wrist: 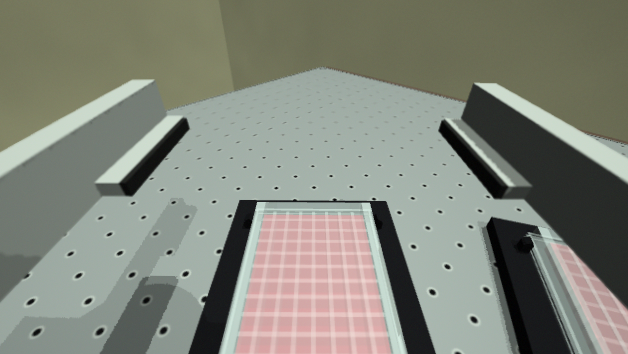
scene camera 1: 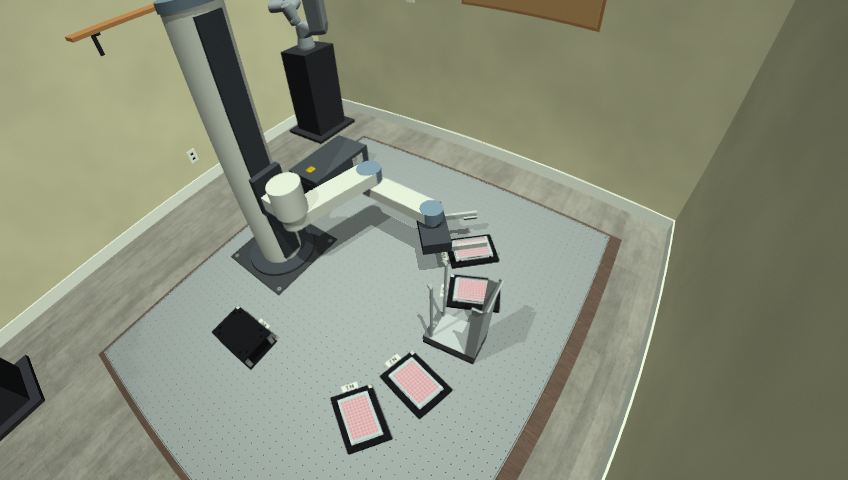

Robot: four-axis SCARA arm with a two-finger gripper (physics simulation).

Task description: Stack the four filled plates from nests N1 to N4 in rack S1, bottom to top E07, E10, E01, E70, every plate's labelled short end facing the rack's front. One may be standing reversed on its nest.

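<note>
The gripper (scene camera 1: pixel 481 227) appears in the scene, and the wrist view shows the gripper (wrist: pixel 314 105) as well. A filled plate (scene camera 1: pixel 413 380) is visible, as are a filled plate (scene camera 1: pixel 468 290) and a filled plate (scene camera 1: pixel 361 422). A filled plate (wrist: pixel 311 270) can be seen too, and so can a black block (scene camera 1: pixel 239 332).
</note>
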